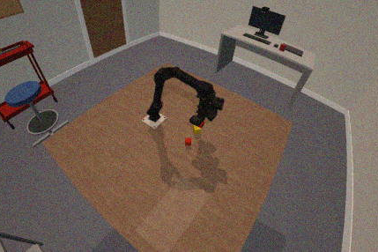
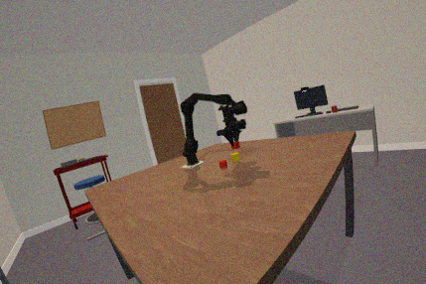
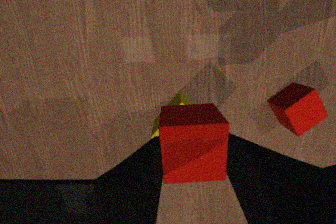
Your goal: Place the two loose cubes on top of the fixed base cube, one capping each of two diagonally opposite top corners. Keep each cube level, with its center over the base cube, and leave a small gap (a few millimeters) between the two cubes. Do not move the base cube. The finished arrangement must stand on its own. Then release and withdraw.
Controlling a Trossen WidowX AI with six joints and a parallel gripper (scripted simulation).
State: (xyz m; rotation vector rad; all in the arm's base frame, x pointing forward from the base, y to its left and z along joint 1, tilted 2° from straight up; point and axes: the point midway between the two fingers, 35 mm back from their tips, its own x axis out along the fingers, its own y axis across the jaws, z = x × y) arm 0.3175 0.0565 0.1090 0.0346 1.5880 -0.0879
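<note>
Now: the yellow base cube 7 cm below my gripper tip and 2 cm behind it.
</note>
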